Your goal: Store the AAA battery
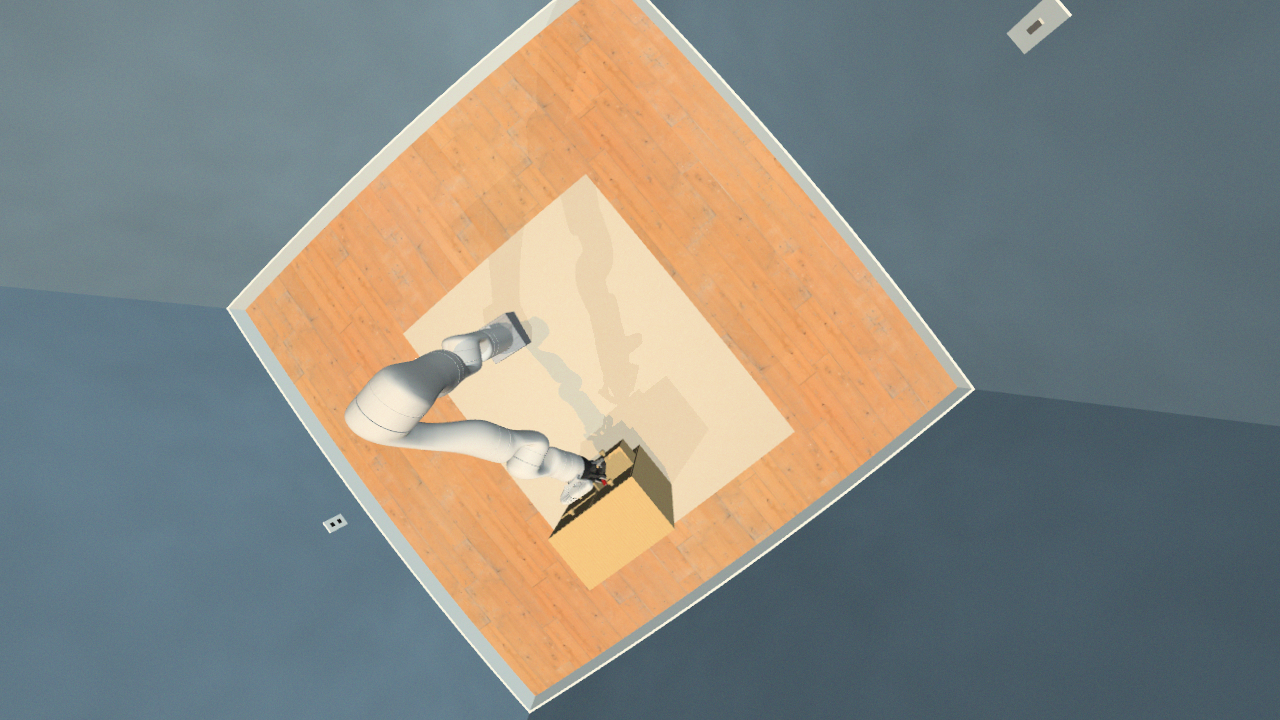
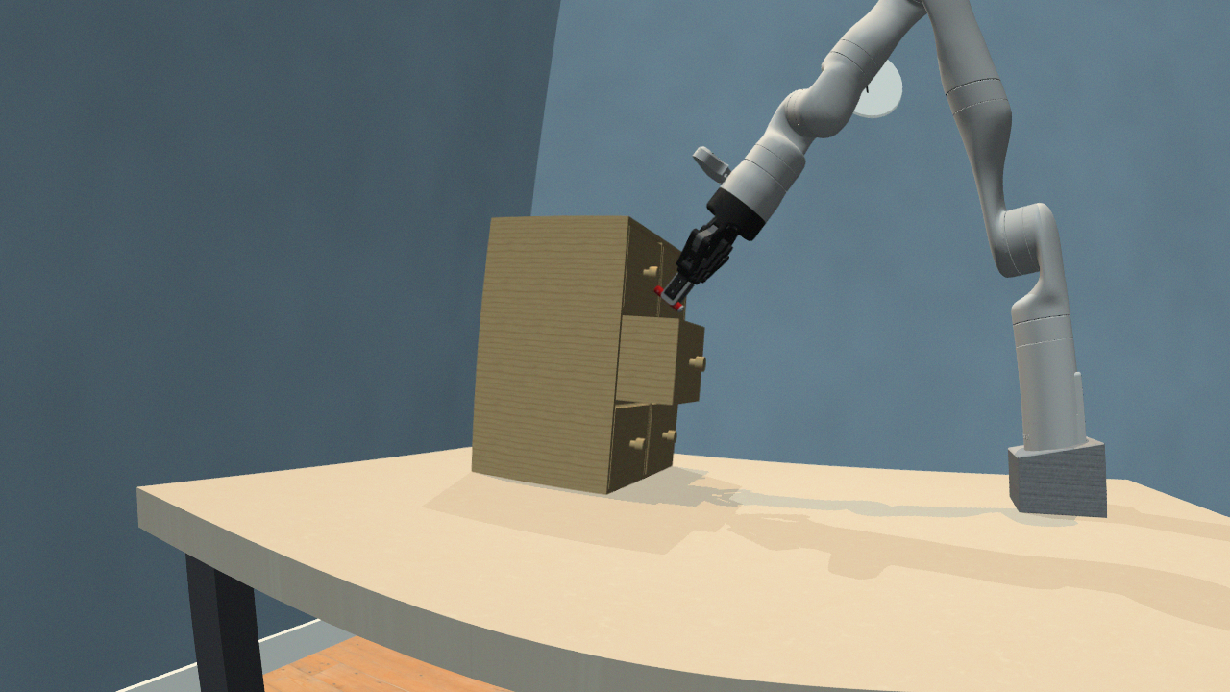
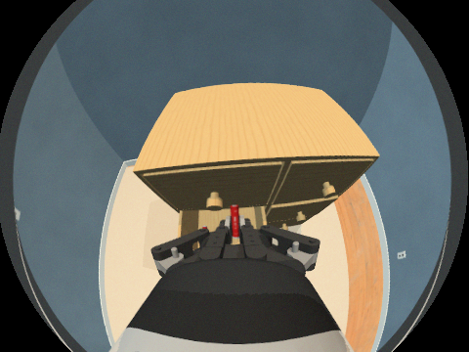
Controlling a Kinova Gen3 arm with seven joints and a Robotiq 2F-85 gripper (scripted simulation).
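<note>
My hand is 1 cm short of the red AAA battery and 1 cm above it.
</note>
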